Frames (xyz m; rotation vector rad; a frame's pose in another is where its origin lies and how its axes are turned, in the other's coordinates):
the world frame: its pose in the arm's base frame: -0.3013 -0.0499 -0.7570 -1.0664 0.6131 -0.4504
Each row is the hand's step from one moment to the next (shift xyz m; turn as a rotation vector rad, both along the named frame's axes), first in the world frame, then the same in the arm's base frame.
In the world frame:
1: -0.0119 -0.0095 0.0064 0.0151 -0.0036 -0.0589
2: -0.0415 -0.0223 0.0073 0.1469 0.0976 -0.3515
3: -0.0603 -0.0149 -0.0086 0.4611 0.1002 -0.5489
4: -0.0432 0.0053 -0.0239 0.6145 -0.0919 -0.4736
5: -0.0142 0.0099 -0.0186 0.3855 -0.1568 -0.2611
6: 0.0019 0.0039 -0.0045 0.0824 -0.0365 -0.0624
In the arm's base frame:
1: -0.0052 0.0076 0.0137 -0.0277 -0.0501 -0.0208
2: -0.0274 0.0210 0.0329 -0.1170 -0.2838 -0.2458
3: -0.0516 0.0251 0.0253 -0.0116 -0.6076 -0.3932
4: -0.0479 0.0129 -0.0025 0.1436 -0.7325 -0.2307
5: -0.0224 0.0005 -0.0119 0.1090 -0.4772 -0.0424
6: -0.0014 -0.0025 -0.0056 0.0188 -0.1076 -0.0086

